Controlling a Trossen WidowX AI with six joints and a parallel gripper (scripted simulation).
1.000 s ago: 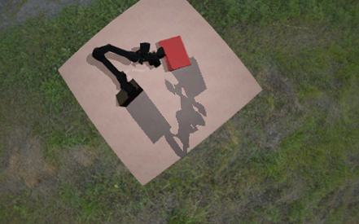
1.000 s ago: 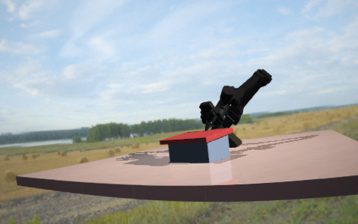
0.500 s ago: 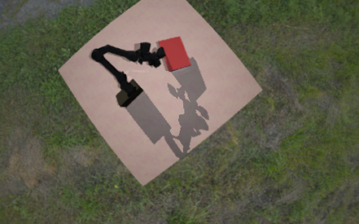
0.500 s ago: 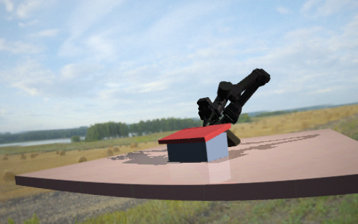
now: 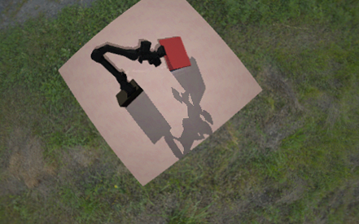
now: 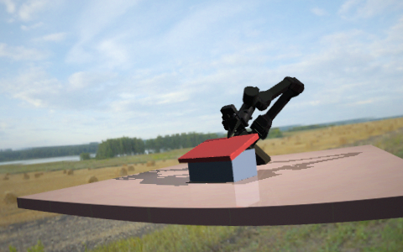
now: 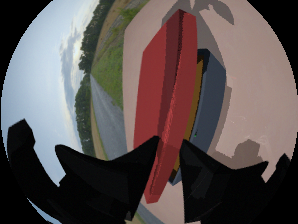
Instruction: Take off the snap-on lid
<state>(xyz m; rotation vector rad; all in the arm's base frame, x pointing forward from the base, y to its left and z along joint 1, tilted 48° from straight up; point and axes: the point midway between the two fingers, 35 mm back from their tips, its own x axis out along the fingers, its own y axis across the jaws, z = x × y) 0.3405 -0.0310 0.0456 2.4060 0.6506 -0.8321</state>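
Now: gripper tip 7 cm short of the lid, 3 cm to the left of it and 2 cm above it. The rest, counted from my gripper tip: storage box: 9 cm below, 6 cm ahead, 2 cm to the right.
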